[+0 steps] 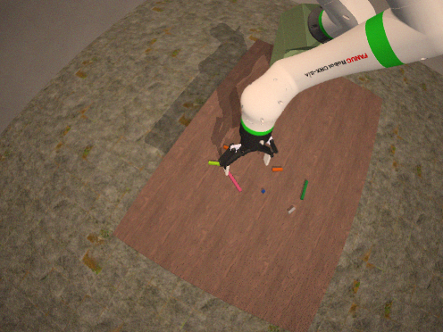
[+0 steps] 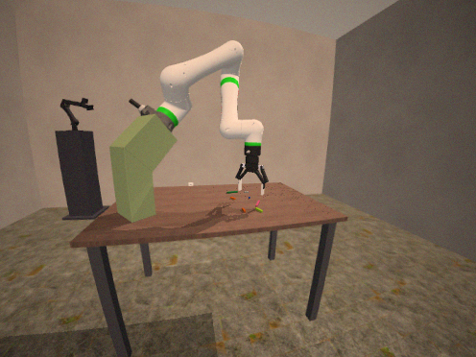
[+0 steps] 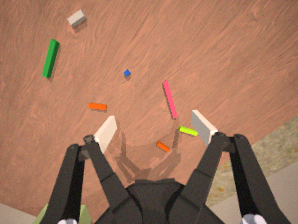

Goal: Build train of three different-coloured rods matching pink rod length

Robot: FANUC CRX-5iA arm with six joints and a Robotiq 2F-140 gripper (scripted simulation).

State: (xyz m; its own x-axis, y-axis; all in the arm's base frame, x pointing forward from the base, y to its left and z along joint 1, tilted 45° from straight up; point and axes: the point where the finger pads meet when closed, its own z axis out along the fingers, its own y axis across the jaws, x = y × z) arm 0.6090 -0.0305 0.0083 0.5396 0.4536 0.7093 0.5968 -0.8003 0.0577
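Right now the blue rod is 9 cm to the left of my hand, 7 cm below it and 2 cm ahead of it. The rest, counted from my hand: lime rod (11 cm to the right, 7 cm below, 2 cm ahead); pink rod (7 cm below, 4 cm ahead, 2 cm to the right); grey rod (22 cm to the left, 7 cm below, 3 cm ahead).
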